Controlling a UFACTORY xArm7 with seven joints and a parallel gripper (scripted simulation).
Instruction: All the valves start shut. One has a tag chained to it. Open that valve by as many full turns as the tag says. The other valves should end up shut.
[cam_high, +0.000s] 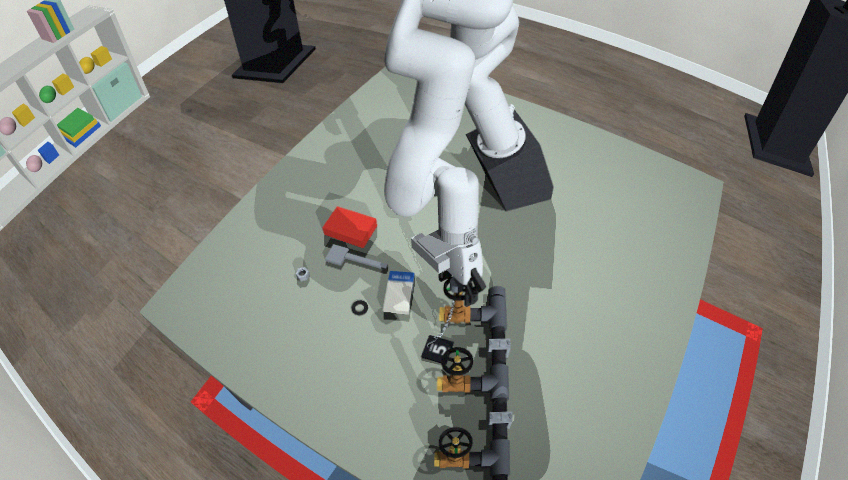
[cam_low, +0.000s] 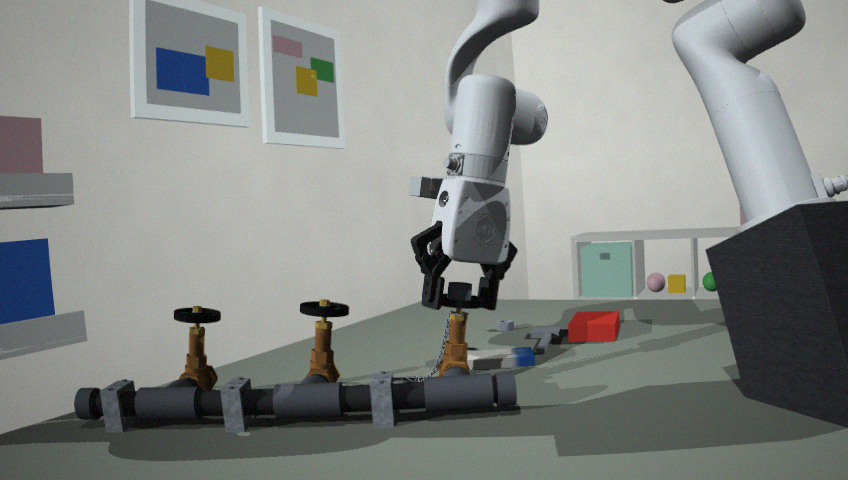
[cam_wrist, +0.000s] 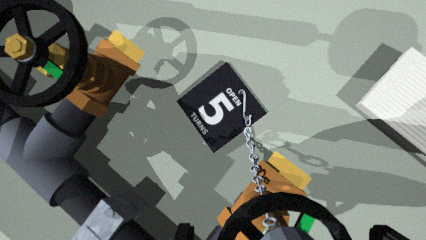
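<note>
My hand is 20 mm below the grey cap. The rest, counted from my hand: black washer (50 mm ahead, 230 mm to the right, 120 mm below); then blue box (10 mm behind, 150 mm to the right, 110 mm below); then black tag (100 mm ahead, 20 mm to the right, 120 mm below).
</note>
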